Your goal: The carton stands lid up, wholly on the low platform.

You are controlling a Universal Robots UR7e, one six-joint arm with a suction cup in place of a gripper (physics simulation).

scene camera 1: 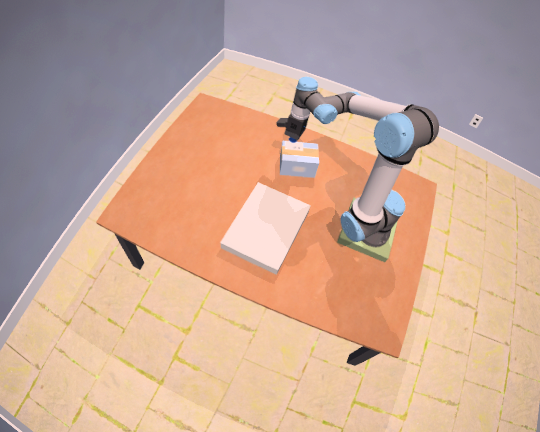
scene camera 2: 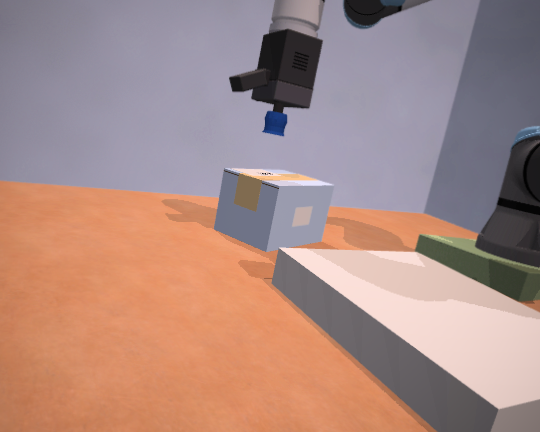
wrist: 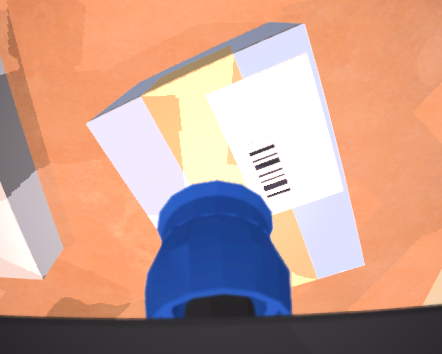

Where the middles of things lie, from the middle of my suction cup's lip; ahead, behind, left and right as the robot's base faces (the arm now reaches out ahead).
I see the carton (scene camera 2: pixel 268 209) 4 cm behind my suction cup, 2 cm to the right of it and 13 cm below it. Also, from my suction cup: low white platform (scene camera 2: pixel 448 346): 7 cm behind, 34 cm to the left, 16 cm below.
